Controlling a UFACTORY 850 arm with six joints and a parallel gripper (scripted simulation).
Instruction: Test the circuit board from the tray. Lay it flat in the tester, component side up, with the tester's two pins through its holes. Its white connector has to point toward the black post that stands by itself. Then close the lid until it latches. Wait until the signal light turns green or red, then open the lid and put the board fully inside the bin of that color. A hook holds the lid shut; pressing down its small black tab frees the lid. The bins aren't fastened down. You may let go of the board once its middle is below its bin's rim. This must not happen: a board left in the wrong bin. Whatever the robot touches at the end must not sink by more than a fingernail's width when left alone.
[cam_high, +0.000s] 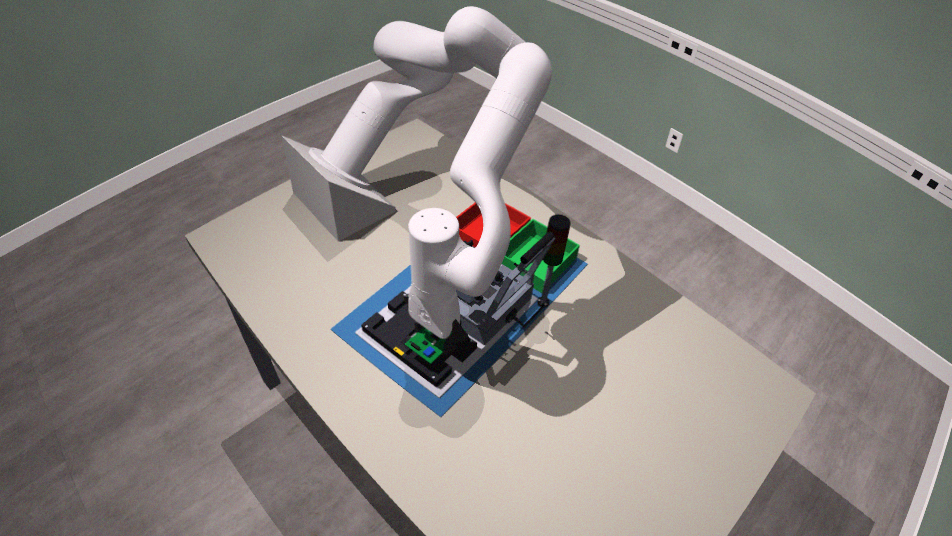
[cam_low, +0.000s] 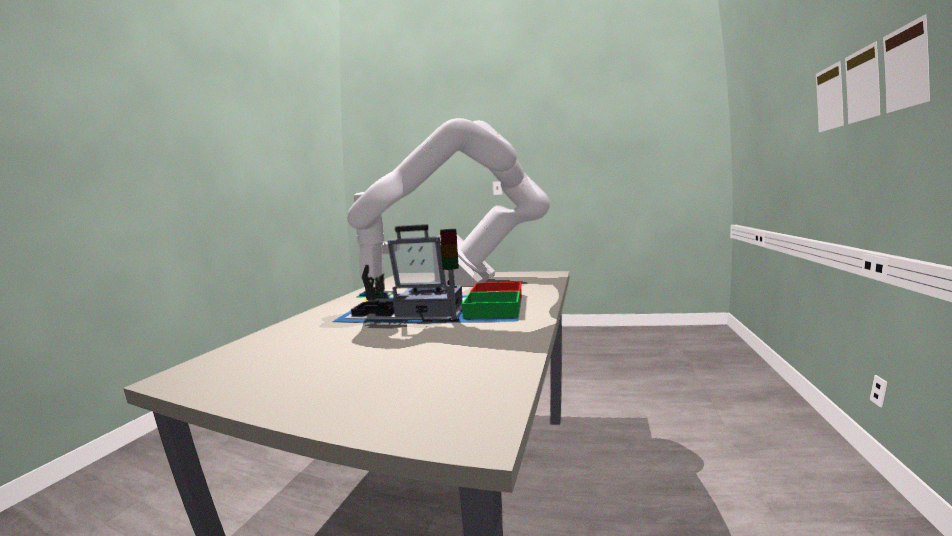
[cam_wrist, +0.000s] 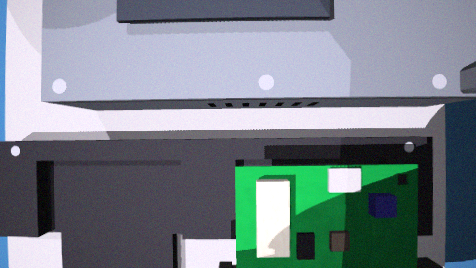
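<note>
The black latch part lies 210 mm to the left of my hand, 140 mm behind it and 20 mm above it. The rest, counted from my hand: green bin (370 mm to the left, 50 mm below, 50 mm behind); then lid (180 mm to the left, 120 mm above, 60 mm ahead); then green circuit board (right at my hand).
</note>
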